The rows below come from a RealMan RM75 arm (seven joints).
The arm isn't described. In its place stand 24 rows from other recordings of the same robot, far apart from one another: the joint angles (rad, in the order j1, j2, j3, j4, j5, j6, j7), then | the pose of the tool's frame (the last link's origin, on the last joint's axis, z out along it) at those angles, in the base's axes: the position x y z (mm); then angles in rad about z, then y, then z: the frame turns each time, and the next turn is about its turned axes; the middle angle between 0 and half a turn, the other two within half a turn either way.
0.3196, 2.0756, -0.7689, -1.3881, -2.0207, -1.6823, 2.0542 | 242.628 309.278 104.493 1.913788 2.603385 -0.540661
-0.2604, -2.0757, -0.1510, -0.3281, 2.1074, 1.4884, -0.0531 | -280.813 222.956 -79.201 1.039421 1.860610 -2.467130
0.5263, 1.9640, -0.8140, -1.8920, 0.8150, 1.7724, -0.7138 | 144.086 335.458 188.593 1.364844 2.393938 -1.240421
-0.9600, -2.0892, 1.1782, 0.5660, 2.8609, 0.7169, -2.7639 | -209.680 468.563 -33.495 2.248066 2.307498 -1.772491
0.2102, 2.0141, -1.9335, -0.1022, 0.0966, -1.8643, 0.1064 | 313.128 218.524 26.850 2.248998 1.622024 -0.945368
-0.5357, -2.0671, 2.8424, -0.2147, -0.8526, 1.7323, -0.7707 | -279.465 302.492 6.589 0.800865 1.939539 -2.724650
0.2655, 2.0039, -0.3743, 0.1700, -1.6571, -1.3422, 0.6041 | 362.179 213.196 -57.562 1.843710 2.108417 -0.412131
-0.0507, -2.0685, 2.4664, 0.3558, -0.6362, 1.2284, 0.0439 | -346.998 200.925 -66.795 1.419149 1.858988 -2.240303
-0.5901, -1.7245, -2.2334, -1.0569, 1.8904, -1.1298, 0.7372 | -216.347 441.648 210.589 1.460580 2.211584 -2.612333
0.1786, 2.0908, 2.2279, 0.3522, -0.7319, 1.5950, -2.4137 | 332.074 257.851 60.282 2.050067 1.525475 -0.556193
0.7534, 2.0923, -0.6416, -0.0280, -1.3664, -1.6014, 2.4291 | 179.320 351.687 -37.862 2.586175 1.927872 1.407989
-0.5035, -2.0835, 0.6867, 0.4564, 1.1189, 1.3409, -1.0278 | -264.015 374.040 60.709 0.991582 1.739062 -2.708365
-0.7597, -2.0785, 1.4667, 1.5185, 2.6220, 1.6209, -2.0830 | -90.690 365.224 6.008 2.466623 2.604679 -0.555731
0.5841, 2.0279, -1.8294, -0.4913, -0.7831, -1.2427, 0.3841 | 176.766 326.272 -82.882 2.782917 2.397487 -0.768595
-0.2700, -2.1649, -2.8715, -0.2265, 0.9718, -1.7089, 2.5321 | -345.121 246.828 74.216 1.235648 1.187131 -2.529888
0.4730, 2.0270, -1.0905, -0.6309, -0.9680, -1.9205, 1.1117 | 174.977 303.500 66.773 2.995964 1.835143 -0.236062
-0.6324, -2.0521, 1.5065, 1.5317, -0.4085, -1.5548, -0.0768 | -142.760 365.240 18.220 2.500168 2.461029 -1.729140
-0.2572, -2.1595, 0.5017, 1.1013, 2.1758, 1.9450, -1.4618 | -301.676 231.928 54.148 0.801087 2.665691 -2.857875
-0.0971, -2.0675, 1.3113, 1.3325, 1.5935, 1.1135, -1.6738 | -228.003 313.002 36.433 1.098370 2.382719 -2.480653
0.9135, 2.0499, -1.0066, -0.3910, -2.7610, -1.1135, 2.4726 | 272.426 385.805 -54.326 0.178881 2.626175 -1.920496
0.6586, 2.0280, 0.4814, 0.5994, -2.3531, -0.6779, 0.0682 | 181.643 349.540 -133.813 2.062158 2.250753 -0.777523
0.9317, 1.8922, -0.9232, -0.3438, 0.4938, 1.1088, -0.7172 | 281.456 421.221 11.499 0.466586 2.638964 -1.562493
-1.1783, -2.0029, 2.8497, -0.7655, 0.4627, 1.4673, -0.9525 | -256.294 411.328 66.630 2.610483 2.693696 -0.535035
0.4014, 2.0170, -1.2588, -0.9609, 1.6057, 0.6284, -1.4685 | 256.424 415.499 52.312 1.676120 2.106234 -0.786698
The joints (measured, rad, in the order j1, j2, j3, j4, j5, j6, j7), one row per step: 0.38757 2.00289 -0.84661 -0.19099 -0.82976 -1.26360 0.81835; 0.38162 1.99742 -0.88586 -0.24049 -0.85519 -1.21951 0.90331; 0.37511 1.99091 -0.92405 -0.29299 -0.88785 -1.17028 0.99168; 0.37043 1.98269 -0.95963 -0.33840 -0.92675 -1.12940 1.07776; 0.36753 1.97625 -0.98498 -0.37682 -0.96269 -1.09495 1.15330; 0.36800 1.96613 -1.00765 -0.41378 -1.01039 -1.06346 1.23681; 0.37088 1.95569 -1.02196 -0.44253 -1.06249 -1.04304 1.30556; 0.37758 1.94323 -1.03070 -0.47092 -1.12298 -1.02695 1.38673; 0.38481 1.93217 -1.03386 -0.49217 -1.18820 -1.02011 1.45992; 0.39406 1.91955 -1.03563 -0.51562 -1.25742 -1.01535 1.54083; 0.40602 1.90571 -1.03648 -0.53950 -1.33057 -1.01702 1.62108; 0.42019 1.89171 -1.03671 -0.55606 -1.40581 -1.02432 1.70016; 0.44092 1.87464 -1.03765 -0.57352 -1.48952 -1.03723 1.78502; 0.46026 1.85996 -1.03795 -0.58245 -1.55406 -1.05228 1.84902; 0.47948 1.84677 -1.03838 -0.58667 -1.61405 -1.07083 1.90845; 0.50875 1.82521 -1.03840 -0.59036 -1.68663 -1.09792 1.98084; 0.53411 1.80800 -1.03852 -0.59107 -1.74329 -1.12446 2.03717; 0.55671 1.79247 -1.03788 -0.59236 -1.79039 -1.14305 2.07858
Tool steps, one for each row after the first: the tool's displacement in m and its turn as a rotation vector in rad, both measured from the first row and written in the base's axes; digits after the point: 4 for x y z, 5 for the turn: -0.0010 0.0052 0.0011 -0.05518 0.01653 -0.00408; -0.0018 0.0105 0.0022 -0.11166 0.02762 -0.01525; -0.0030 0.0149 0.0027 -0.16881 0.03522 -0.02561; -0.0042 0.0189 0.0034 -0.21314 0.04279 -0.03858; -0.0057 0.0234 0.0048 -0.26204 0.04687 -0.05208; -0.0073 0.0270 0.0061 -0.30582 0.04101 -0.06119; -0.0095 0.0316 0.0085 -0.35098 0.03974 -0.07210; -0.0112 0.0346 0.0098 -0.39673 0.03464 -0.08276; -0.0133 0.0383 0.0124 -0.44206 0.02991 -0.09617; -0.0163 0.0425 0.0154 -0.48827 0.01946 -0.10708; -0.0187 0.0458 0.0174 -0.53856 0.00900 -0.12230; -0.0227 0.0505 0.0202 -0.59380 -0.00912 -0.13750; -0.0260 0.0543 0.0226 -0.63808 -0.02440 -0.15063; -0.0289 0.0571 0.0239 -0.68292 -0.03665 -0.16558; -0.0335 0.0620 0.0283 -0.73532 -0.05698 -0.18422; -0.0378 0.0658 0.0316 -0.77915 -0.07300 -0.19993; -0.0414 0.0698 0.0357 -0.80851 -0.09372 -0.21426
